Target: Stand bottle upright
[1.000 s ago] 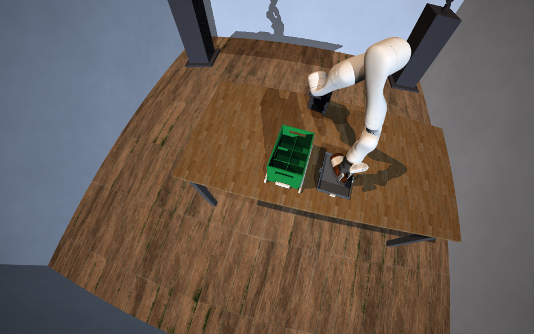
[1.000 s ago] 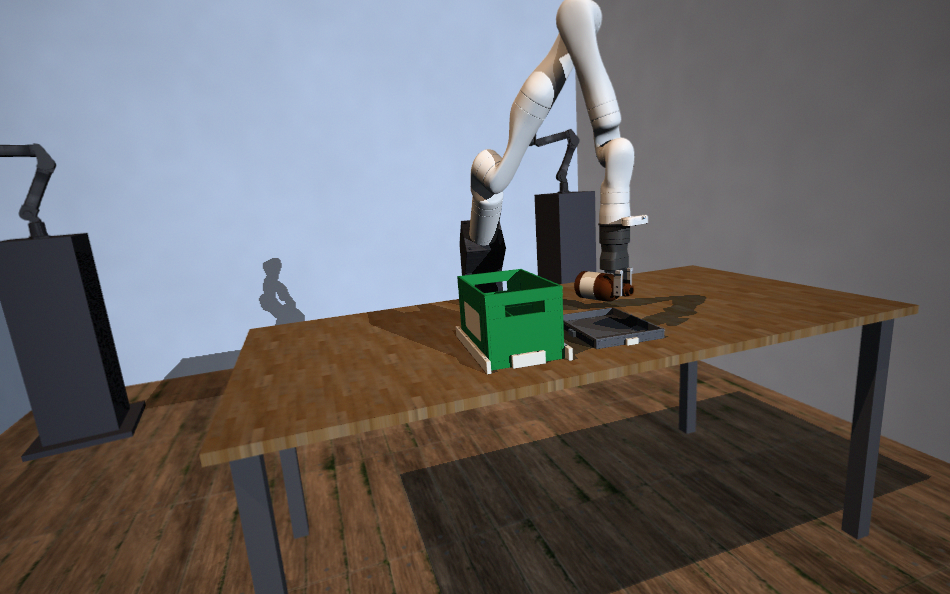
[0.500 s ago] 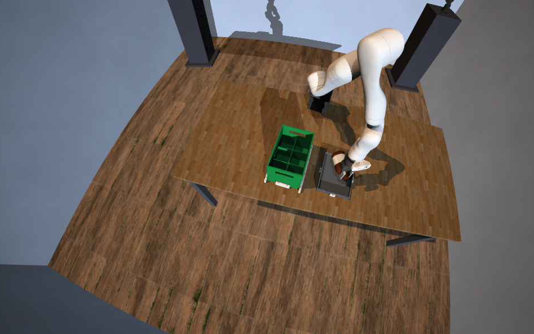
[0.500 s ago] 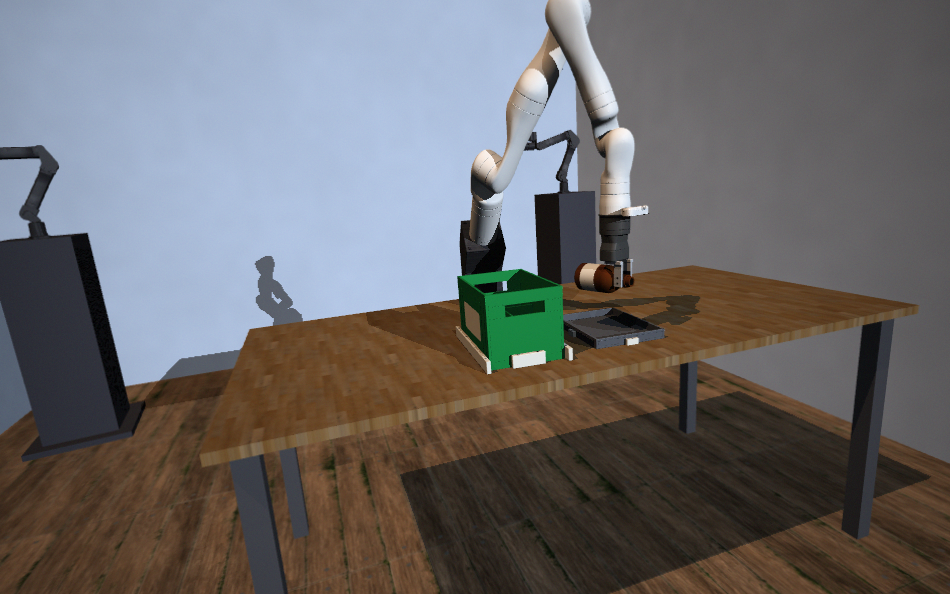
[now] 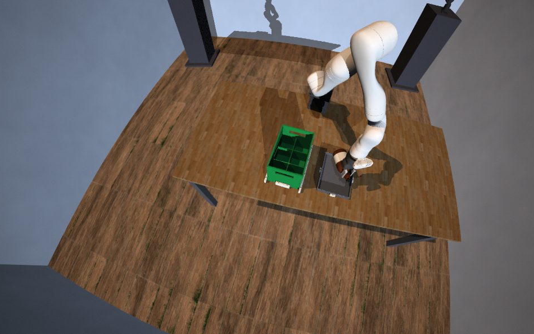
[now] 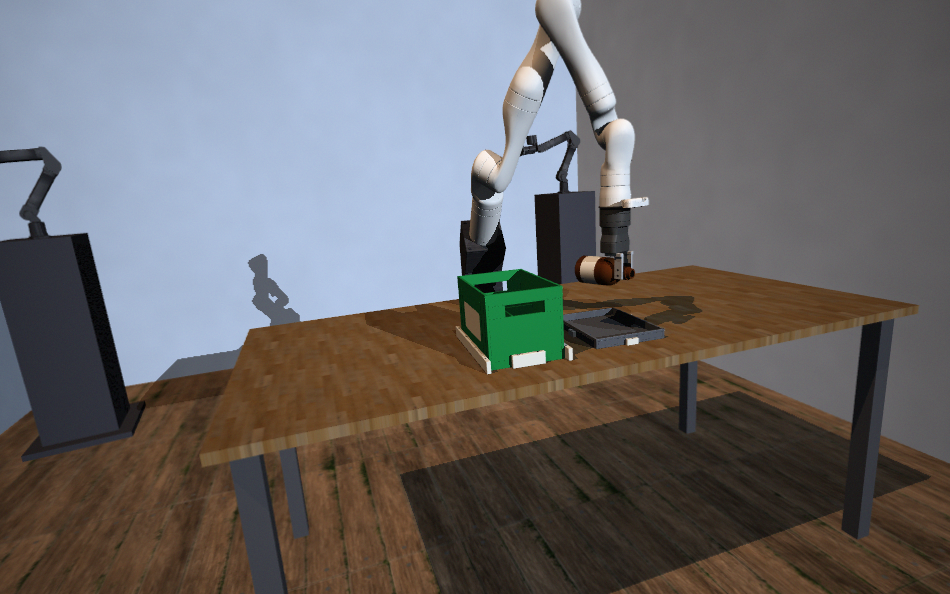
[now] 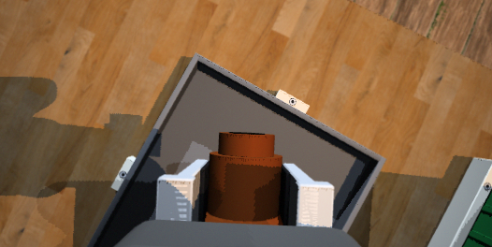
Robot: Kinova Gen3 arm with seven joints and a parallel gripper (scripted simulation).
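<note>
My hand is 5 cm past the brown bottle, 1 cm to the left of it and 1 cm above it. From my hand the other things lie so: green crate: 28 cm to the right, 11 cm behind, 9 cm below; tray: 16 cm below, 7 cm behind.
</note>
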